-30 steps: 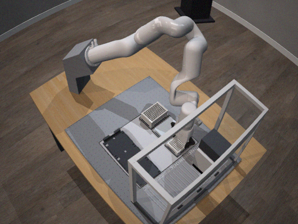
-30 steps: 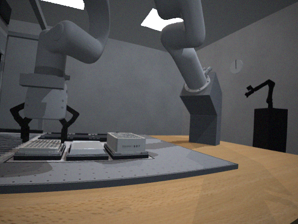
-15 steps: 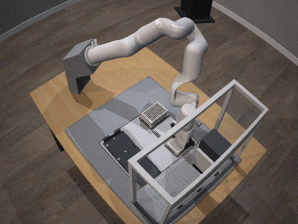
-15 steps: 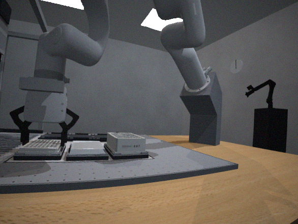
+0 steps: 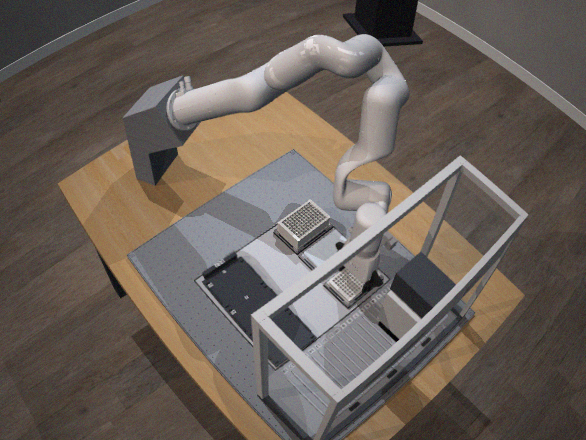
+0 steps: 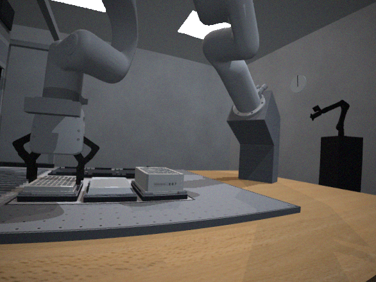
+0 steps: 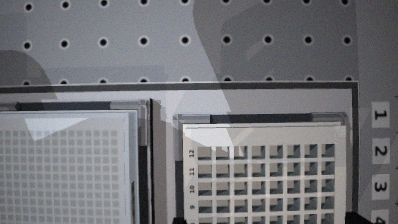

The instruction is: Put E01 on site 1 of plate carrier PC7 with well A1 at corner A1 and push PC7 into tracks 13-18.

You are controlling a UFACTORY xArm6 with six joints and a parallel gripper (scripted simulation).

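Right now the nest is 20 mm below my hand. From my hand the other things lie so: plate carrier PC7: 10 mm ahead, 280 mm to the right, 10 mm below.
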